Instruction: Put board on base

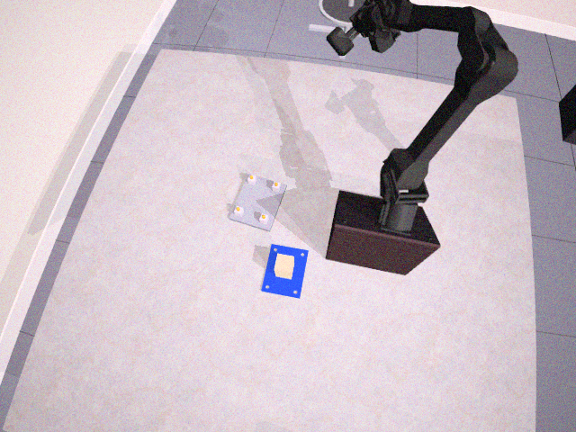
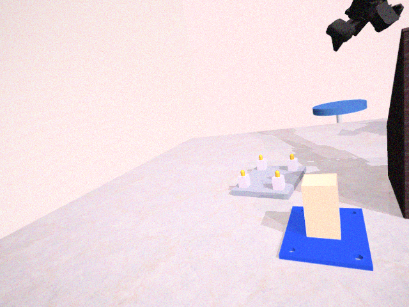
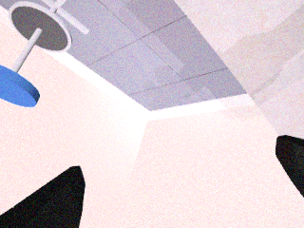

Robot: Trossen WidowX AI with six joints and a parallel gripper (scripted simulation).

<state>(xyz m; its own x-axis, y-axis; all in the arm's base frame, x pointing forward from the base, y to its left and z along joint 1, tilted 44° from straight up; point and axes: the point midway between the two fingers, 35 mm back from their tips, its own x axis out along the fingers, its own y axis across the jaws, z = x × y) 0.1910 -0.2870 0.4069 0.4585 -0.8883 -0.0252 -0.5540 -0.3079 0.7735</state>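
My gripper tip is 610 mm to the right of the blue board and 250 mm above it. Round my gripper tip: grey base: 130 mm ahead, 450 mm to the left, 260 mm below.
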